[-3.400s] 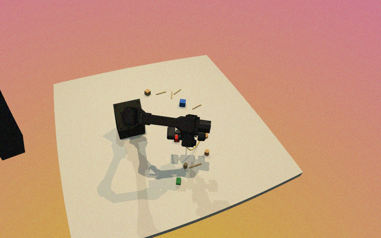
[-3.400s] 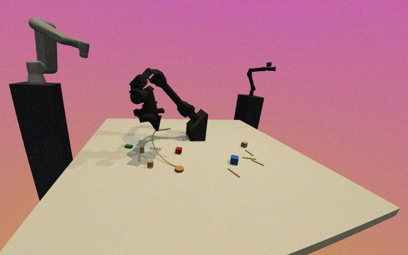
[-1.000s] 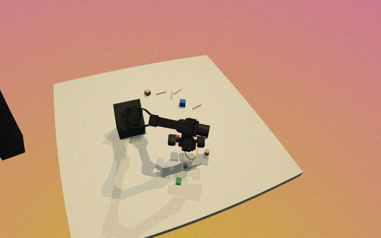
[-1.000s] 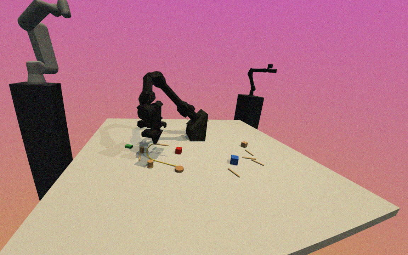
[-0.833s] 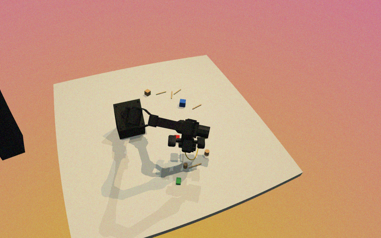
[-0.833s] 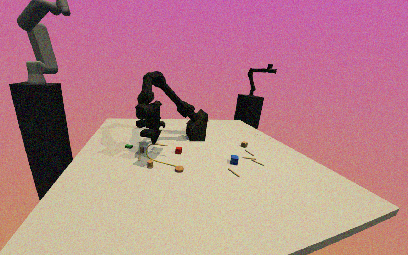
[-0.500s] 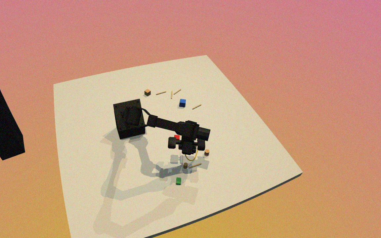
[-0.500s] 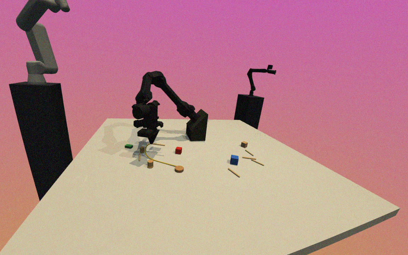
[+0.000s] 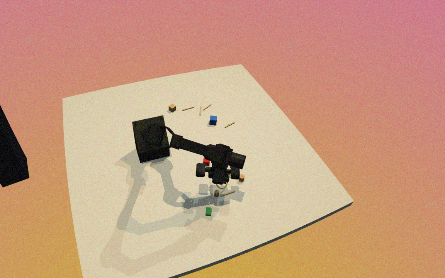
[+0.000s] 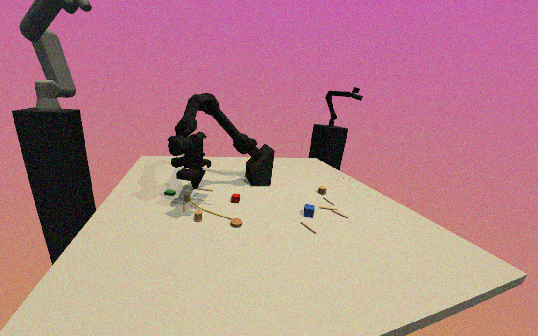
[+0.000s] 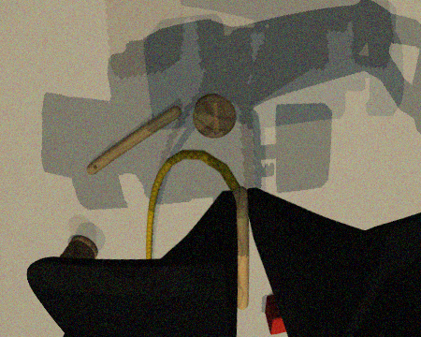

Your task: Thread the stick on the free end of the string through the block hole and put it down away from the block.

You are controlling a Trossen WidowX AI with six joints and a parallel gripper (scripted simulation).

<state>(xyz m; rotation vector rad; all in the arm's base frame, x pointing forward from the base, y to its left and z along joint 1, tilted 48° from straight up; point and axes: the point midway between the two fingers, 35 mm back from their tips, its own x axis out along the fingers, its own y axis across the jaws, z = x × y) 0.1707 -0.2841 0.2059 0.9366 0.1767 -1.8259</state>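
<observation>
My gripper tip is now 4 cm short of the red cube, 16 cm to the right of it and 4 cm above it. Round my gripper tip: green block 9 cm behind, 9 cm to the right, 5 cm below; wooden cylinder 14 cm ahead, 1 cm to the right, 4 cm below; round wooden button 21 cm ahead, 11 cm to the left, 5 cm below.
</observation>
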